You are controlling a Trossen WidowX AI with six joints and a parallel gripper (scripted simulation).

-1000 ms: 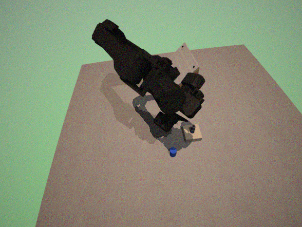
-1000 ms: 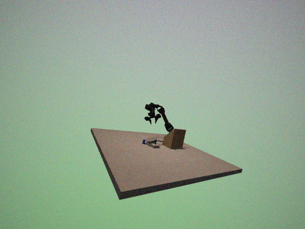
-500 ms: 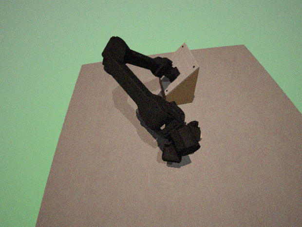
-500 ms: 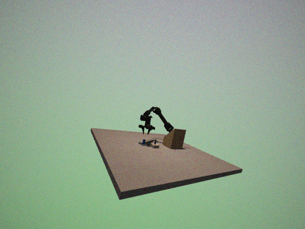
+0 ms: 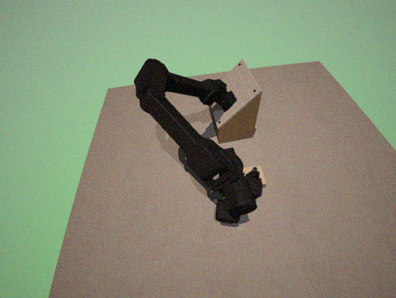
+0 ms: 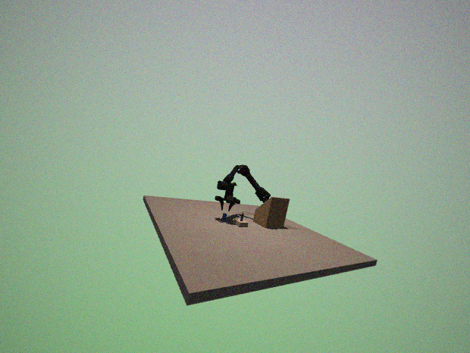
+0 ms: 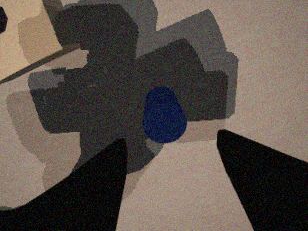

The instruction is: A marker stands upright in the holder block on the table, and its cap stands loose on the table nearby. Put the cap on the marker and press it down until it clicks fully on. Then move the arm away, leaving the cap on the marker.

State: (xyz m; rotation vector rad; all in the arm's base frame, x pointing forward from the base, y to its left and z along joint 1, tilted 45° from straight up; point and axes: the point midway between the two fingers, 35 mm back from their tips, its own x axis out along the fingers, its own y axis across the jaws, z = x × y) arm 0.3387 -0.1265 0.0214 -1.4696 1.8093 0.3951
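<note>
Right now my gripper tip is 40 mm above the blue marker cap. From my gripper tip the other things lie so: holder block 70 mm behind, 120 mm to the left, 50 mm below.
</note>
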